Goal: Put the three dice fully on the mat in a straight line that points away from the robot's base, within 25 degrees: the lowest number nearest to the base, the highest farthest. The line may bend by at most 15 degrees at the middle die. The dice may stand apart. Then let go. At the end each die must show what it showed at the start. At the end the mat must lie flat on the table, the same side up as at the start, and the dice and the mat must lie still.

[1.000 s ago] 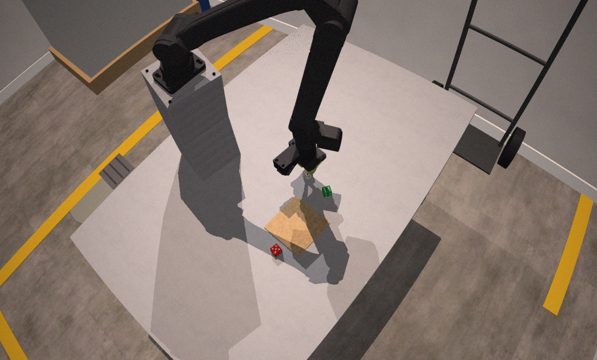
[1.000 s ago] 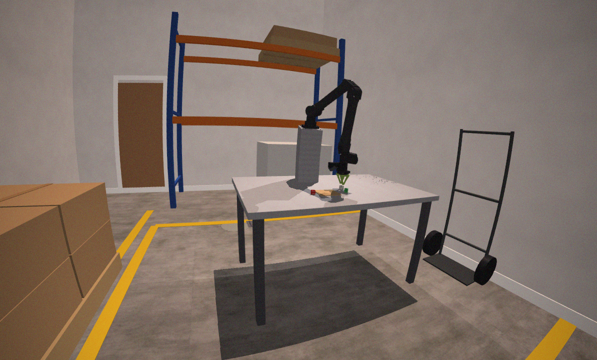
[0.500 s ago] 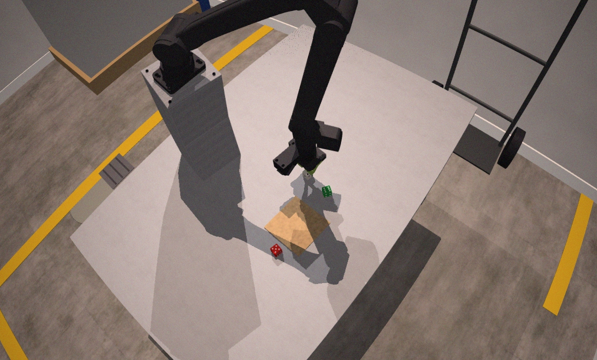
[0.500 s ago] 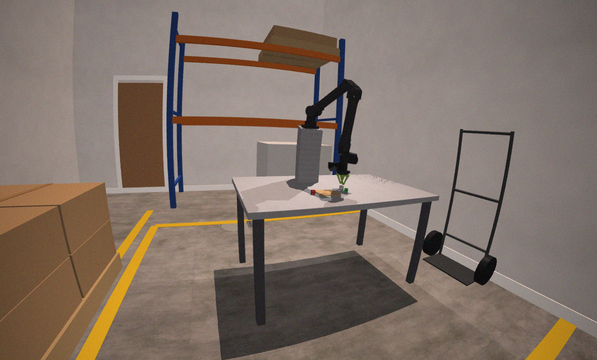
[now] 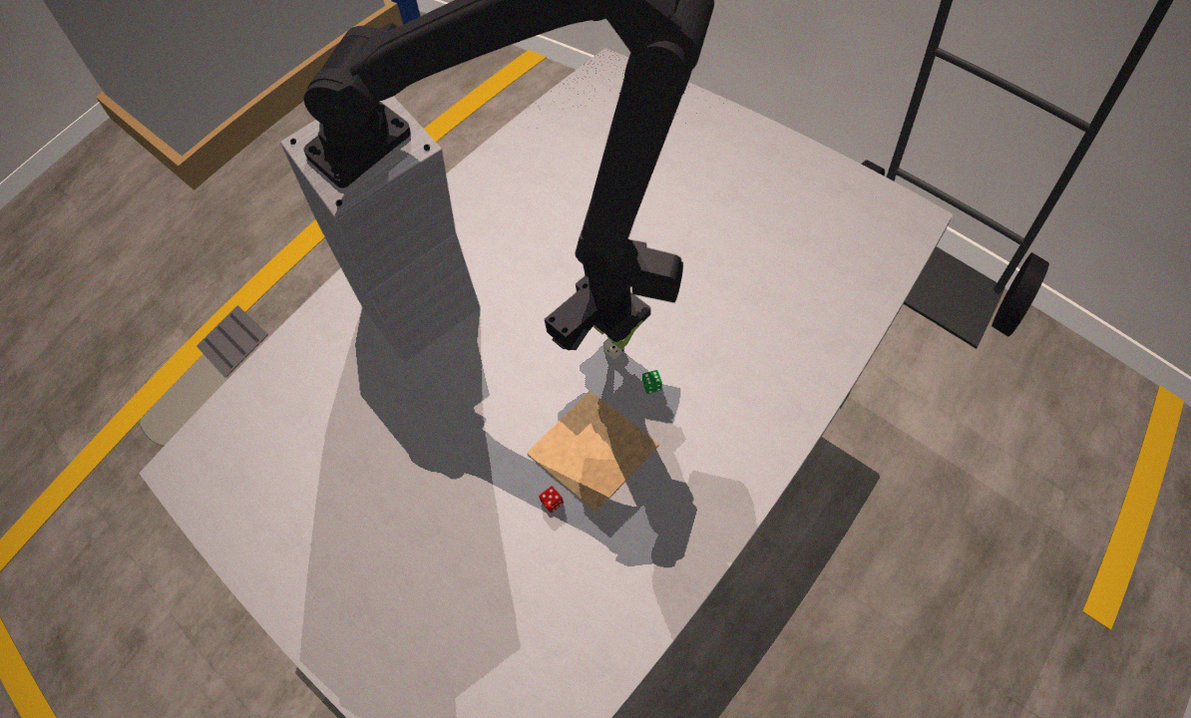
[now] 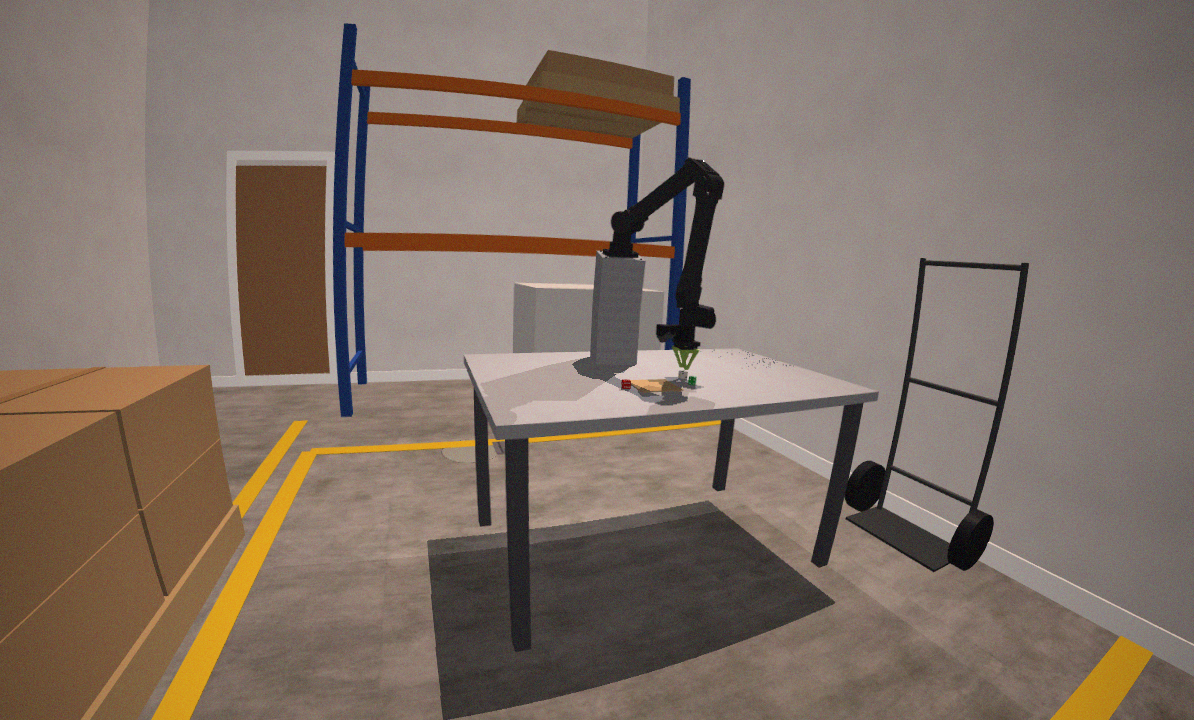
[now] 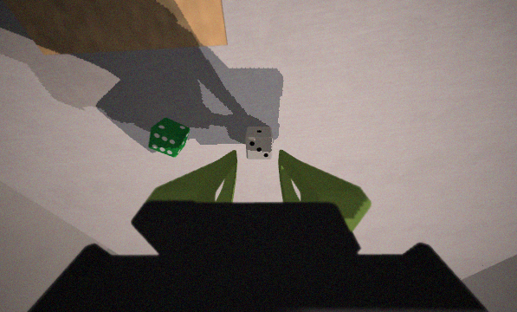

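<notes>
My gripper is now 30 mm above the white die. From my hand the other things lie so: red die 100 mm ahead, 250 mm to the right, 30 mm below; then green die 90 mm ahead, 10 mm to the right, 30 mm below; then tan mat 90 mm ahead, 150 mm to the right, 40 mm below.
</notes>
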